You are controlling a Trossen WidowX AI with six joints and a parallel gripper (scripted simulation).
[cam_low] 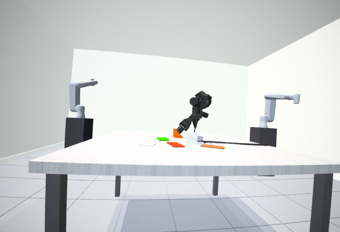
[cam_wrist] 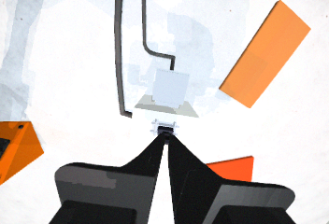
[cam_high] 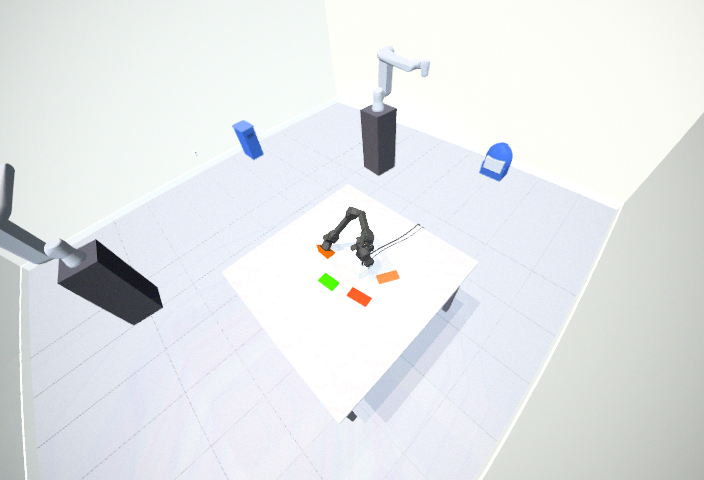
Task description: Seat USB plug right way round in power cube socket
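Right now the USB plug is 2 cm below my gripper tip. The rest, counted from my gripper tip: green tile: 23 cm to the right, 10 cm below, 9 cm behind; then red-orange tile: 15 cm to the right, 13 cm ahead, 10 cm below; then light orange tile: 15 cm ahead, 10 cm below, 9 cm to the left.
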